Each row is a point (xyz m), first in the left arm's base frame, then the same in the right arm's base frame.
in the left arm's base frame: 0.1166 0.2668 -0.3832
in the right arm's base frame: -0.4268 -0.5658 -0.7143
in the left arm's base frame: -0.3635 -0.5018 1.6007
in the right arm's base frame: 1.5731 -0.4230 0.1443
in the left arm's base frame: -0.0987 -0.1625 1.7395
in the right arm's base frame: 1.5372 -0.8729 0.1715
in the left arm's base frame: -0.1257 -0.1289 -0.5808
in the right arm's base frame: -0.4493 -0.0620 -0.7126
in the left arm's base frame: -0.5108 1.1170 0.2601
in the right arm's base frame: 0.3889 -1.1452 -1.4418
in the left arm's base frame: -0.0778 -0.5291 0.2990
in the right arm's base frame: 0.3098 -0.0839 -0.1128
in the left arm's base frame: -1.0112 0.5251 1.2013
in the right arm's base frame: 1.4898 -0.7608 -1.0856
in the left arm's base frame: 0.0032 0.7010 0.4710
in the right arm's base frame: 0.3380 -1.1530 -0.7496
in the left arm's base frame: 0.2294 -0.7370 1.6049
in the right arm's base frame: 1.2927 -0.5395 0.7053
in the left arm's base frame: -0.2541 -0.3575 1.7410
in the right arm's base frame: 1.6294 -0.6416 0.1832
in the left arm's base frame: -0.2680 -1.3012 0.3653
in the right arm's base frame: 0.5125 0.5958 0.2528
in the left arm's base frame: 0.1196 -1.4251 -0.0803
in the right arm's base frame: -0.0587 0.6553 0.4380
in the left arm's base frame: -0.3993 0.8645 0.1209
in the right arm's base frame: 0.2290 -0.9536 -1.2592
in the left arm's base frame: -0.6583 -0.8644 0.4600
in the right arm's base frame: 0.7628 0.4162 -0.2544
